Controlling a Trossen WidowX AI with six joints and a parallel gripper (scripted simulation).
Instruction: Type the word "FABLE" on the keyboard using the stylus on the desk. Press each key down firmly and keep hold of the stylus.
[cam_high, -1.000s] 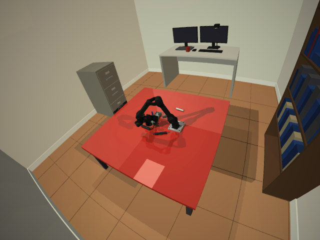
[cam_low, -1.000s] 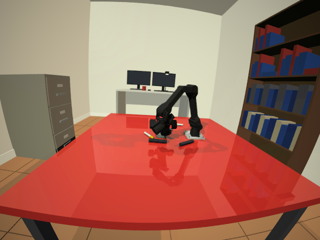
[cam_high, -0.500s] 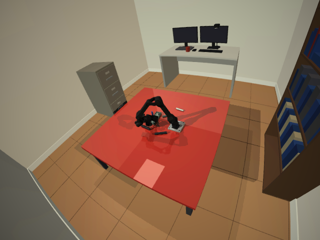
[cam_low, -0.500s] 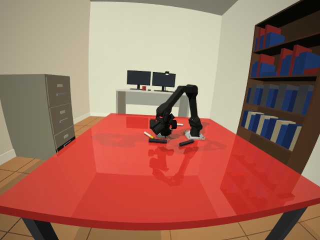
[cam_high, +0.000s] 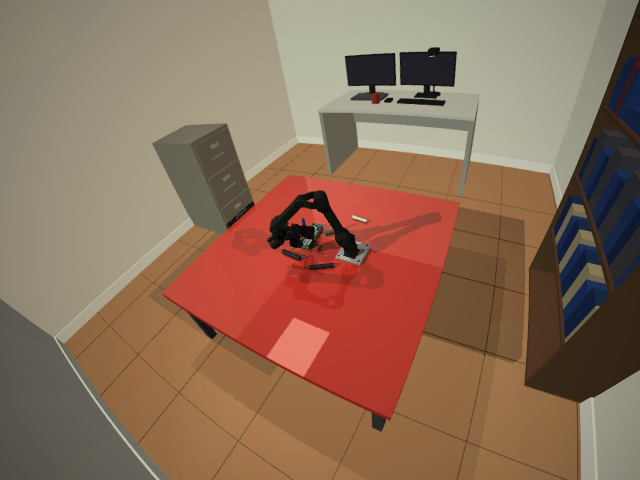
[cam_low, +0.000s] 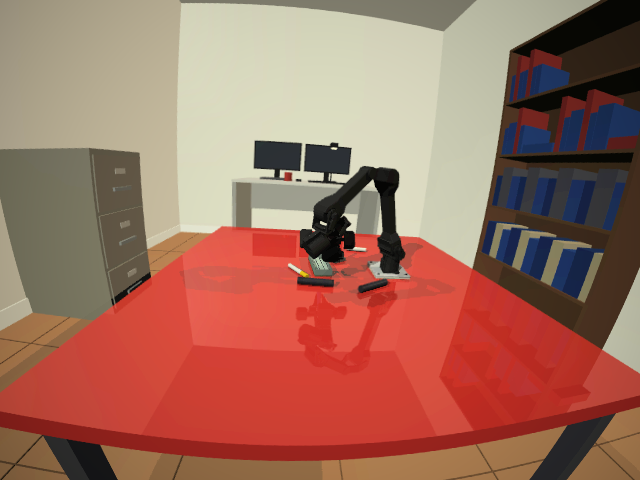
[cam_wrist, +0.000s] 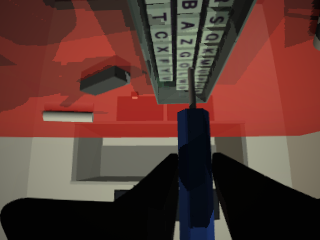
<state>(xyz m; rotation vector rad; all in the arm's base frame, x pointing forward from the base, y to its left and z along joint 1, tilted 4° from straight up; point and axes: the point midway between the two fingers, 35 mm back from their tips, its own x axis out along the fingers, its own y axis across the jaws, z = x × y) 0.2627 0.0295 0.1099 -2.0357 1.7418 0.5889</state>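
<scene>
Now: the white-and-yellow marker 8 cm ahead of my gripper tip, 4 cm to the left of it and 9 cm below it. The rest, counted from my gripper tip: dark blue stylus: 1 cm below; then small grey block: 8 cm behind, 12 cm to the right, 10 cm below; then thin grey tip: 5 cm below.
</scene>
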